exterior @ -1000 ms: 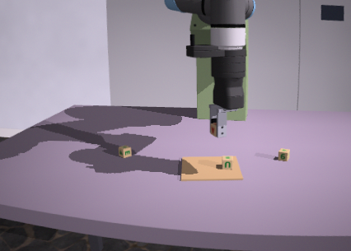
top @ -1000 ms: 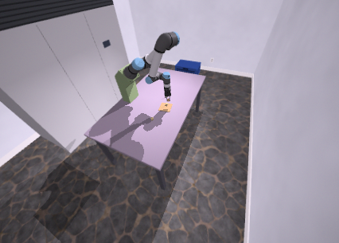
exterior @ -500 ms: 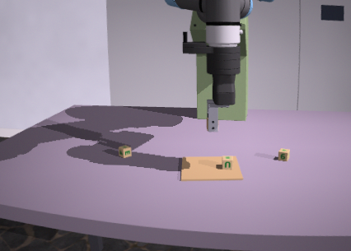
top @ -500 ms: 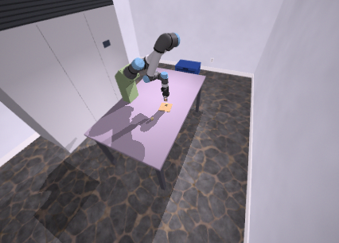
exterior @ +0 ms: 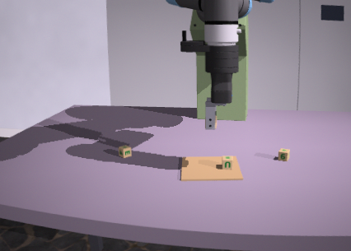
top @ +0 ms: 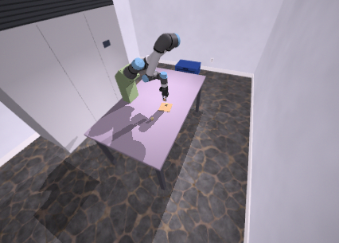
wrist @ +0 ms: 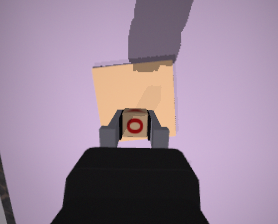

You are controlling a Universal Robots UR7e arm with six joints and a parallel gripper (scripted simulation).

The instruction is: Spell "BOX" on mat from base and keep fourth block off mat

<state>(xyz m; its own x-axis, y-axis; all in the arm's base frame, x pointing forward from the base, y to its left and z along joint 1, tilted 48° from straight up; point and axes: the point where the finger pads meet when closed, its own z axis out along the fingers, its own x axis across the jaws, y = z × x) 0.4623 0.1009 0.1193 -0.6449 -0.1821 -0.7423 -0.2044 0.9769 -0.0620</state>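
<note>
Now: hand 12 cm above the mat.
</note>
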